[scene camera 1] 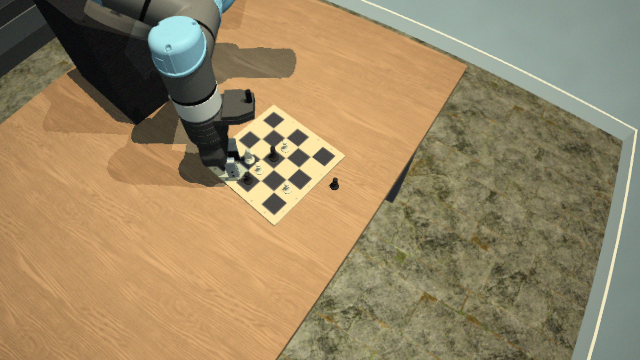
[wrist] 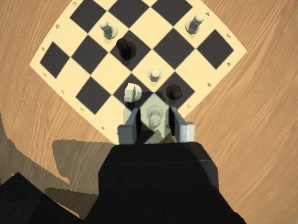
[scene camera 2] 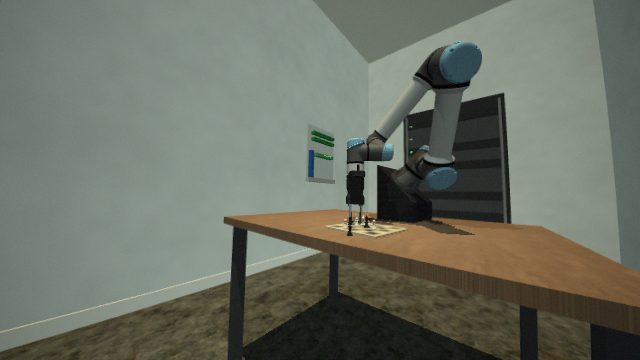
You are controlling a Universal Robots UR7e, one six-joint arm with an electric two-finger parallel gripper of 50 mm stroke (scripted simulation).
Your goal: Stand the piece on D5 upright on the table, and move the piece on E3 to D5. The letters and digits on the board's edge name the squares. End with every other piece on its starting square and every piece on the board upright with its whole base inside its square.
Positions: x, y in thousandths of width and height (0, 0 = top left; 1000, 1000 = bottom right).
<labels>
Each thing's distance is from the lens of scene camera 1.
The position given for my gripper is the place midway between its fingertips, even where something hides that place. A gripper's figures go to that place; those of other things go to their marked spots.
my gripper (scene camera 1: 366, 465): 0.78 m
chessboard (scene camera 1: 485, 443): 0.79 m
</labels>
